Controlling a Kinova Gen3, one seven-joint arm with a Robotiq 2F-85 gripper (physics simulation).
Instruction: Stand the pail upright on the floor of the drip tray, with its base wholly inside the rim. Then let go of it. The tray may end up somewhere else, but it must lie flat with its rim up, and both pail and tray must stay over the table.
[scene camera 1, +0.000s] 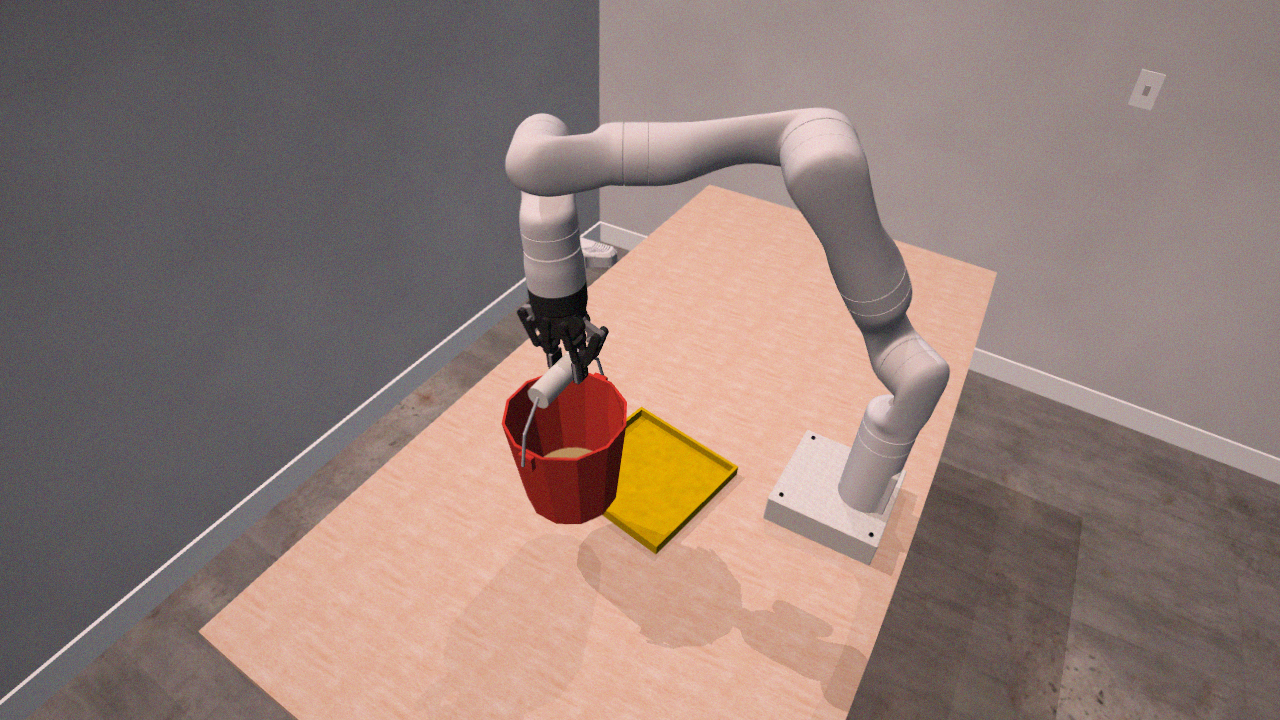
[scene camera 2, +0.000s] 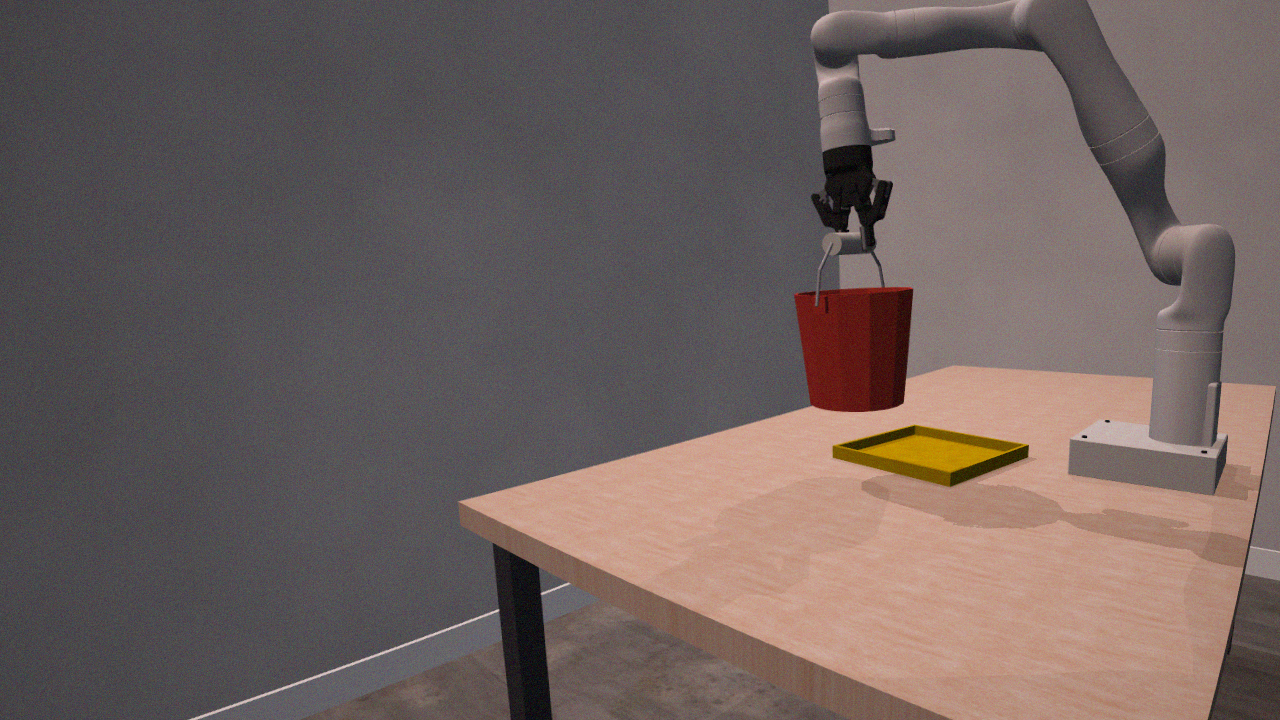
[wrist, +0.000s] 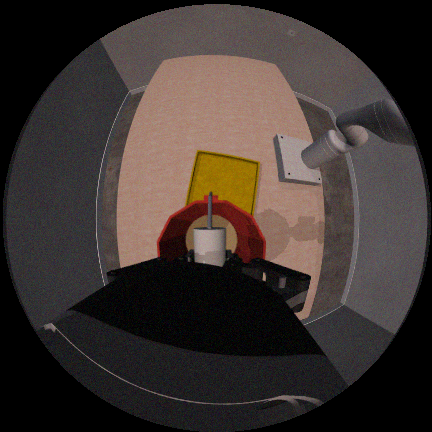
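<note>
In scene camera 1, red pail (scene camera 1: 574, 447), yellow drip tray (scene camera 1: 666, 478), the gripper (scene camera 1: 568, 375). In scene camera 2, the gripper (scene camera 2: 856, 252), red pail (scene camera 2: 855, 344), yellow drip tray (scene camera 2: 948, 458). In the wrist view, yellow drip tray (wrist: 233, 178), the gripper (wrist: 210, 257).
</note>
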